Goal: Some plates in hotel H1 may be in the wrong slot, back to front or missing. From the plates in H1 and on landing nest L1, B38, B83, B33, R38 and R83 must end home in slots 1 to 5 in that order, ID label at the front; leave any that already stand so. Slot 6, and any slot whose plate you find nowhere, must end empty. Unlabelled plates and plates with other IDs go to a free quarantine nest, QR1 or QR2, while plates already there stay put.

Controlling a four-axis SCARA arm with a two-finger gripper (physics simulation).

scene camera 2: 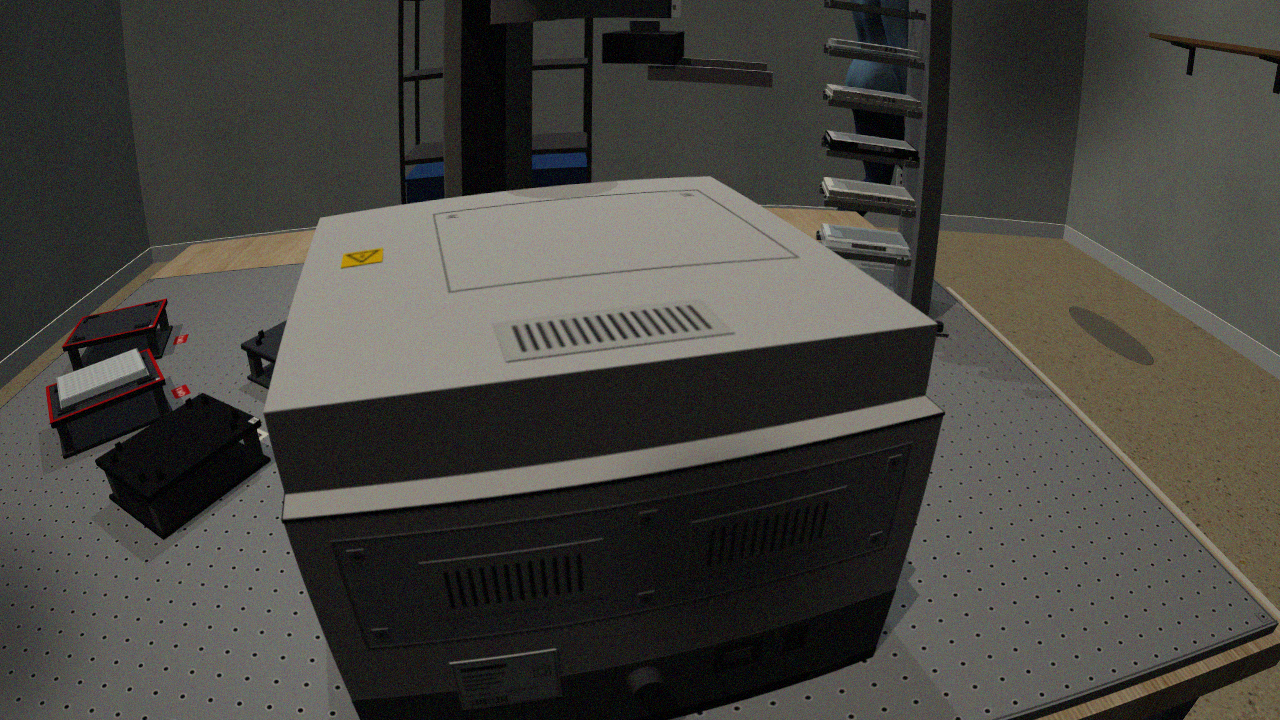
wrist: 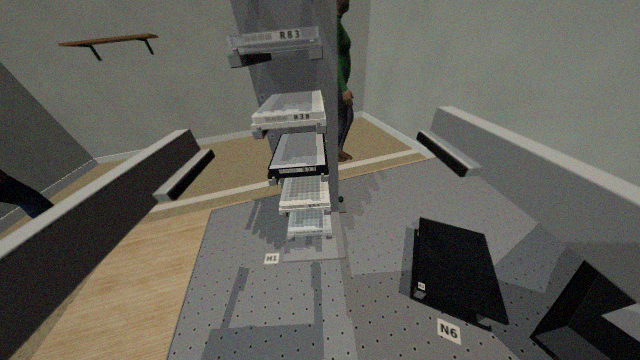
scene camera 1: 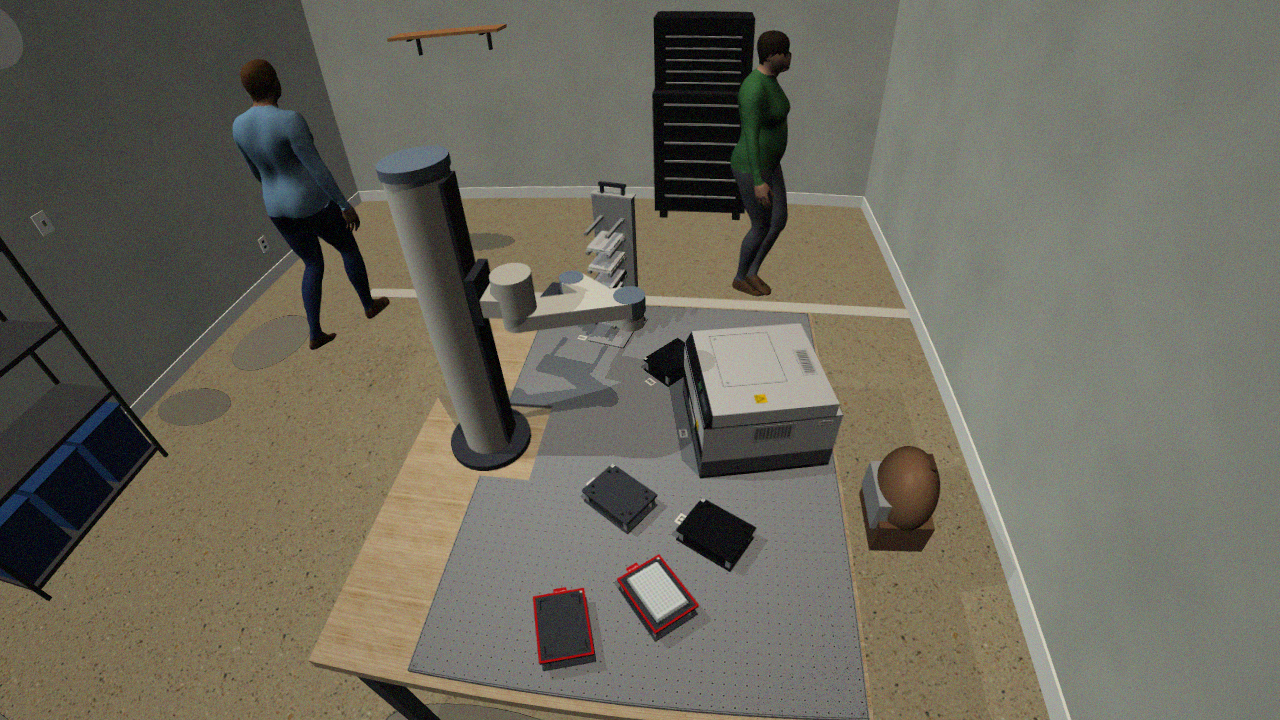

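Hotel H1 [scene camera 1: 623, 207] [scene camera 2: 933, 161] [wrist: 320, 65] stands at the table's back. Its fifth-slot plate R83 [scene camera 2: 872, 51] [wrist: 272, 41] and fourth-slot plate R38 [scene camera 2: 872, 98] [wrist: 295, 114] show front labels. A black-framed plate [scene camera 2: 870, 145] [wrist: 299, 152] lies in slot 3, a white plate [scene camera 2: 866, 194] [wrist: 306, 192] in slot 2 and a clear-lidded plate [scene camera 2: 863, 241] [wrist: 309, 222] in slot 1; their labels are too small to read. The top slot's rails [scene camera 2: 872, 8] are empty. My gripper [scene camera 2: 709, 73] [wrist: 313, 132] is open and empty, in front of H1 at upper-slot height.
A red-rimmed nest [scene camera 1: 657, 598] [scene camera 2: 107, 407] holds a white plate; another red-rimmed nest [scene camera 1: 563, 626] [scene camera 2: 118, 324] is empty. Two dark nests [scene camera 1: 619, 495] [scene camera 1: 716, 532] are empty, their tags unreadable. Empty nest N6 [scene camera 1: 669, 360] [wrist: 455, 270] stands right of H1, by a large device [scene camera 1: 760, 385] [scene camera 2: 590, 259].
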